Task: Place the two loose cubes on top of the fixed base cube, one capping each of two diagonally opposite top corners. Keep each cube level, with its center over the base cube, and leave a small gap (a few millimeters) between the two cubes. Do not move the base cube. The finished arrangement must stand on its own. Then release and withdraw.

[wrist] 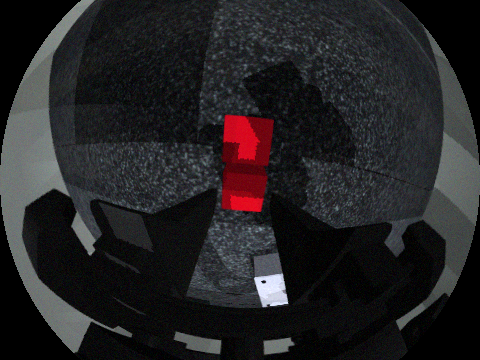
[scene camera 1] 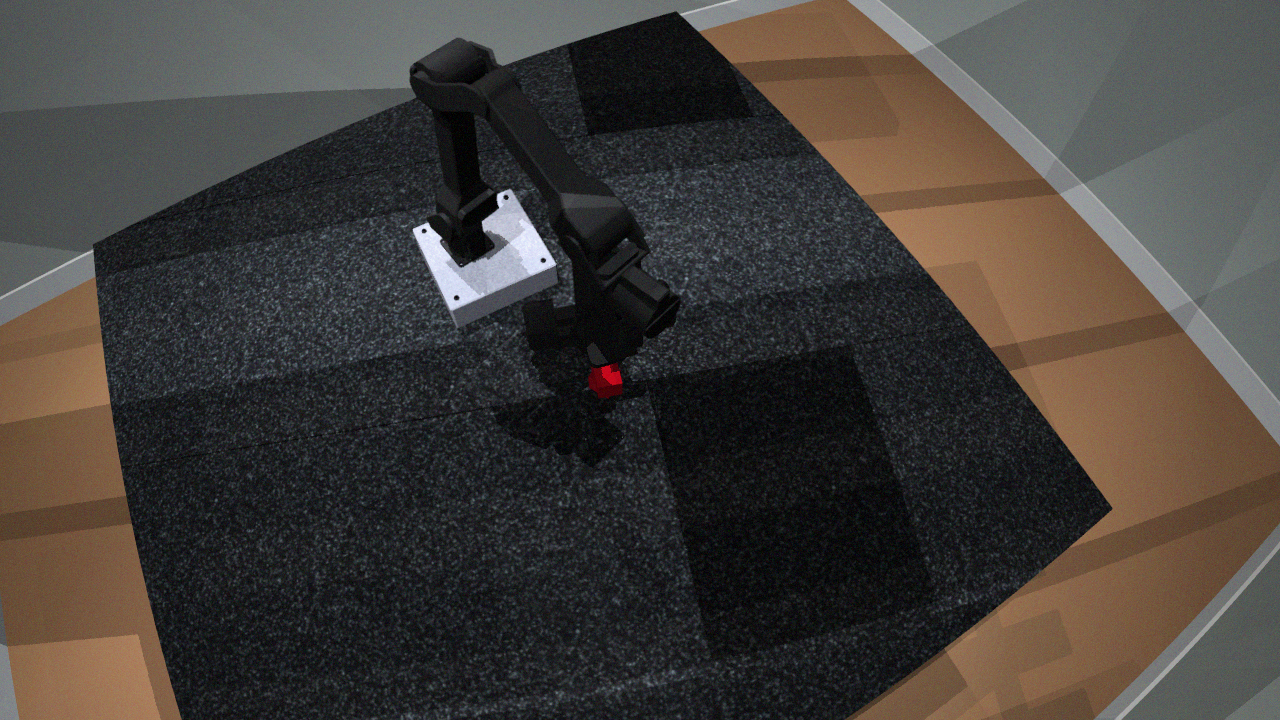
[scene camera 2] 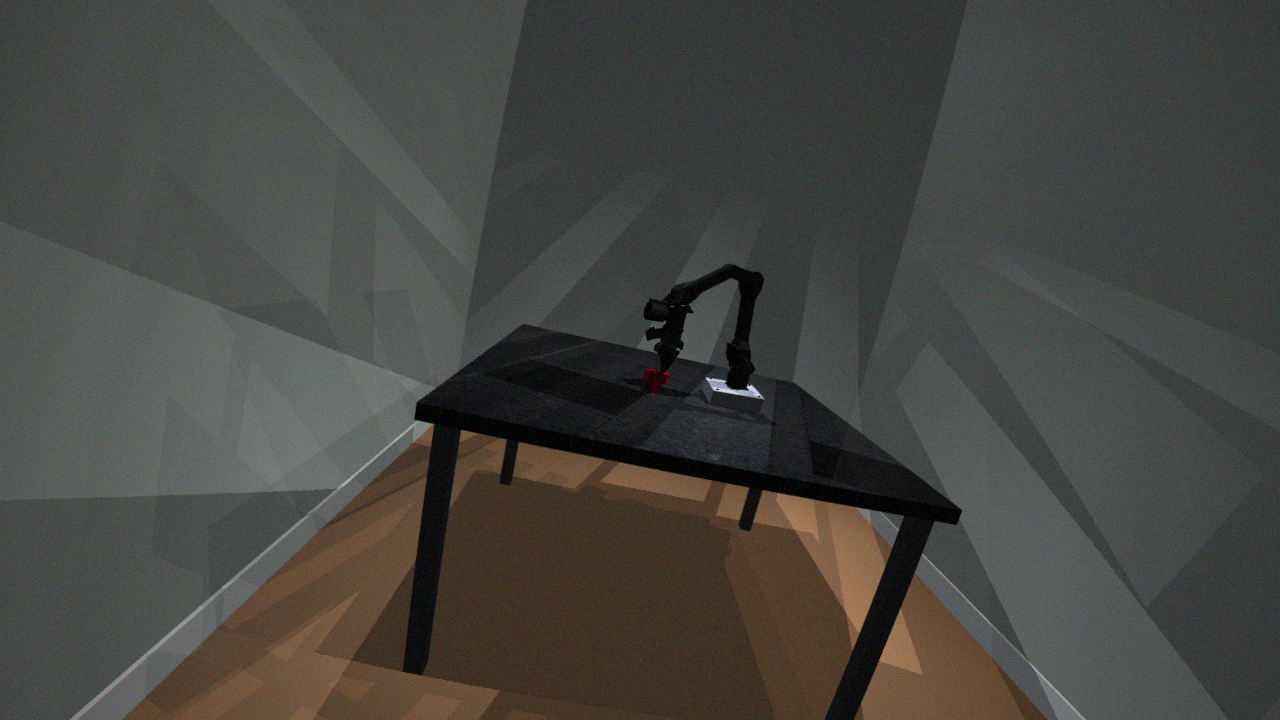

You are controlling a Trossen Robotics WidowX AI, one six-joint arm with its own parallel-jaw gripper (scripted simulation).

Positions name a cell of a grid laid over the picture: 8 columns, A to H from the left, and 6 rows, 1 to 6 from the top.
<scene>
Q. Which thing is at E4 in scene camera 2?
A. My gripper.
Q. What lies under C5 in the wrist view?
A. My gripper.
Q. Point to a cube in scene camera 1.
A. At D4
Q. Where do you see a cube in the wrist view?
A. E4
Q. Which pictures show my gripper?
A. The wrist view, scene camera 1 and scene camera 2: all of them.
</scene>
